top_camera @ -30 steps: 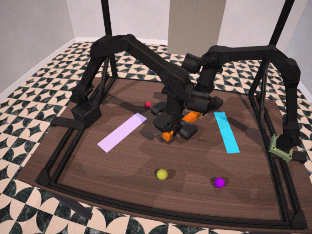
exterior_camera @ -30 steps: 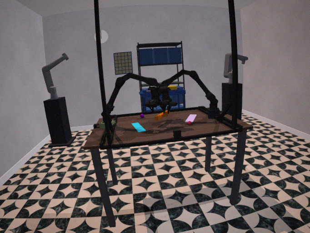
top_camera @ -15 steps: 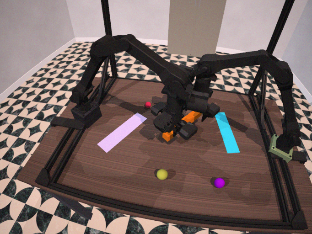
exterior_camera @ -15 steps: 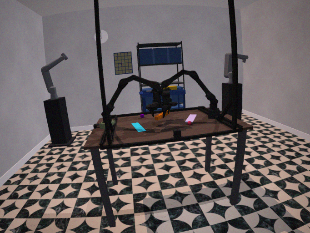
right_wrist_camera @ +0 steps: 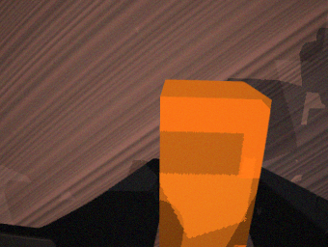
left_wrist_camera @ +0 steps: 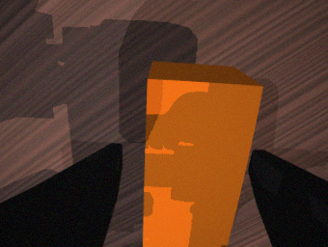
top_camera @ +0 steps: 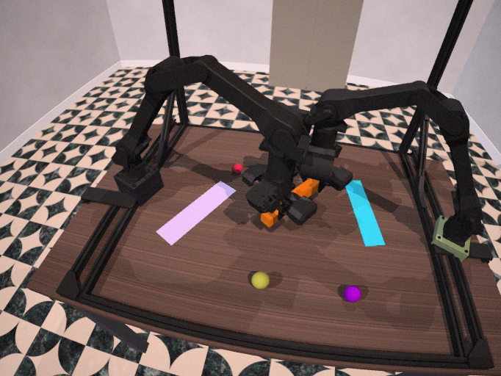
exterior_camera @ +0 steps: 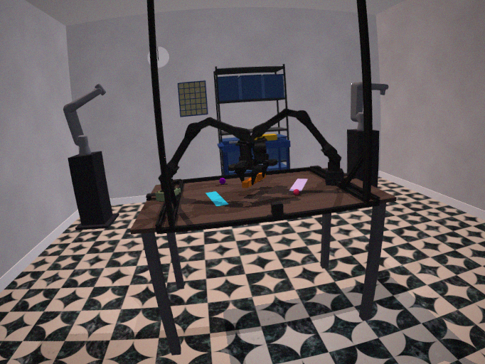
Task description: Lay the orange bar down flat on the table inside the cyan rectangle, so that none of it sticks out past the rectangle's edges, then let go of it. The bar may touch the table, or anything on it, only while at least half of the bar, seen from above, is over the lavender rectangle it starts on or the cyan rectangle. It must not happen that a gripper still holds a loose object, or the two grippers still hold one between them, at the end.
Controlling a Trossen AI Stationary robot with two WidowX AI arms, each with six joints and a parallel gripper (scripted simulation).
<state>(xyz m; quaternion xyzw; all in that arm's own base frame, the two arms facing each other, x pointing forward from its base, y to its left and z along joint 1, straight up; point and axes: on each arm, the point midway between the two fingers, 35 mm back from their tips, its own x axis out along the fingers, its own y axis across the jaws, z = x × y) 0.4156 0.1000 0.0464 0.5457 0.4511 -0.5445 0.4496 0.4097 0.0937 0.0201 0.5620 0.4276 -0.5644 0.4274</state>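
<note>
Right now the orange bar is 6 cm ahead of my left hand, 4 cm to the right of it and 3 cm below it. Also, from my left hand: yellow ball (29 cm ahead, 9 cm to the right, 7 cm below); cyan rectangle (17 cm to the left, 9 cm below); red ball (7 cm behind, 23 cm to the right, 8 cm below).
Right now my right hand is 6 cm past the orange bar, 4 cm to the right of it and 3 cm above it. The rest, counted from my right hand: yellow ball (16 cm ahead, 7 cm below); then lavender rectangle (22 cm to the right, 9 cm below, 1 cm behind); then red ball (19 cm behind, 15 cm to the right, 8 cm below).
</note>
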